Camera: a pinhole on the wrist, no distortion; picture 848 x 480 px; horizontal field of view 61.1 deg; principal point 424.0 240.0 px. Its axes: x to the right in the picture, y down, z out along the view. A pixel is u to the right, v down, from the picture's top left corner.
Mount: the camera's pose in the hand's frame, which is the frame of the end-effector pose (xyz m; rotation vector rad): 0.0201 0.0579 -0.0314 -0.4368 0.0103 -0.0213
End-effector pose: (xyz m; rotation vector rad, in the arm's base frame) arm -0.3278 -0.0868 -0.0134 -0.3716 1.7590 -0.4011
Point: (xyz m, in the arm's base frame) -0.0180 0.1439 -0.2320
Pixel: 407 341
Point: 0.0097 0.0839 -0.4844
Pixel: 730 354
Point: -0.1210 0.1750 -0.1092
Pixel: 169 456
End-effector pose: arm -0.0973 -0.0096 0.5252 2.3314 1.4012 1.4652
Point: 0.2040 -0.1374 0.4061
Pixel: 62 305
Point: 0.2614 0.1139 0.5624
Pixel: 710 193
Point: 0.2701 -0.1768 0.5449
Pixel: outside the picture
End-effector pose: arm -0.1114 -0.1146 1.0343 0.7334 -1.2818 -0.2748
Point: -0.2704 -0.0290 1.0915
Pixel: 117 241
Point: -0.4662 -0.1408 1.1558
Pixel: 389 55
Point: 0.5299 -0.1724 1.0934
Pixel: behind the camera
